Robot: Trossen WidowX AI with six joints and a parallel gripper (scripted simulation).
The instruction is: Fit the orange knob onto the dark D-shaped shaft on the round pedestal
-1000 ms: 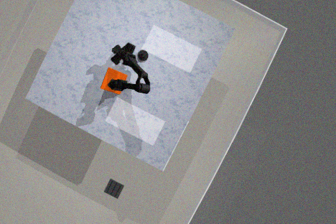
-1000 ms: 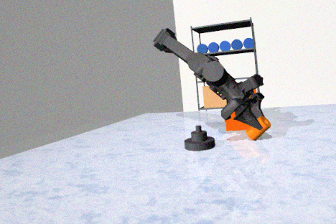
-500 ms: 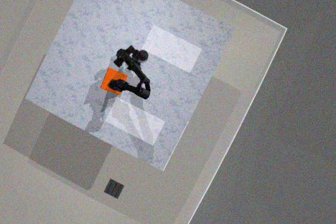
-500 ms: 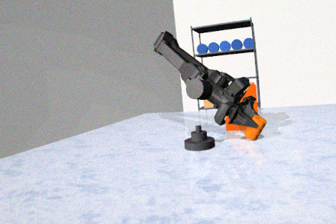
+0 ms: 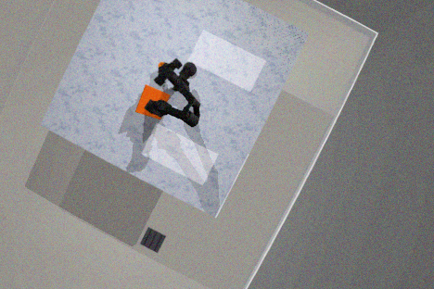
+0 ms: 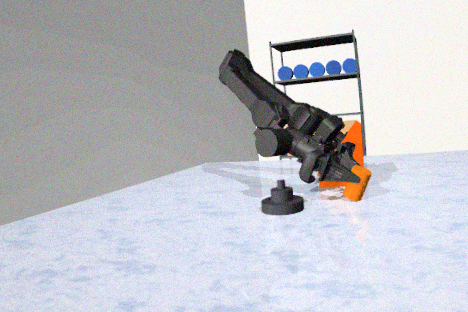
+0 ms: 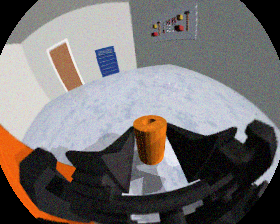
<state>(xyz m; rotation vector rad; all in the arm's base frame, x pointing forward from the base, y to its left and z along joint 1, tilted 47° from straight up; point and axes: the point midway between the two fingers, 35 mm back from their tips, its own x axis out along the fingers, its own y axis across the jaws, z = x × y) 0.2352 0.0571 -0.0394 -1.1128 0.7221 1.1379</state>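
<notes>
My gripper tip is now 2 cm to the left of the orange knob and 1 cm above it. Round my gripper tip: dark round pedestal 8 cm ahead, 15 cm to the right, 2 cm below.
</notes>
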